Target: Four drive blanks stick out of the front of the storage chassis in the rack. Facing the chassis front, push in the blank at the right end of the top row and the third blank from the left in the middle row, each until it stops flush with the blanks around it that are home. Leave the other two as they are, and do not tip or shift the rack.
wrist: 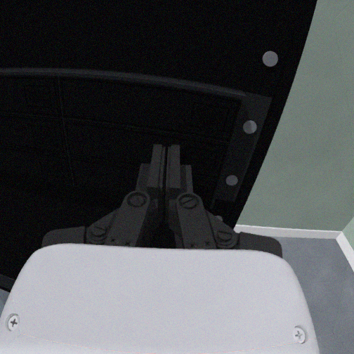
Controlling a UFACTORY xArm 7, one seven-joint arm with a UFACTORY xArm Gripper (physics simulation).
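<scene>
The storage chassis [100,135] is a very dark front in the wrist view, with a thin raised lip [130,77] along its top and a dark grey ear [243,150] at its right end. Faint seams between the drive blanks show on it. The image is too dark to tell which blanks stick out. My gripper [166,162] is shut and empty. Its fingertips overlap the right part of the chassis front in the view, below the lip and left of the ear. Whether they touch a blank cannot be told. The fingers and the white gripper housing hide the lower part of the front.
The black rack [150,35] fills the upper left, with round grey studs down its right edge, one of them a stud [270,58] above the ear. A green wall [310,150], a white skirting board [295,232] and a blue-grey floor [325,270] lie to the right.
</scene>
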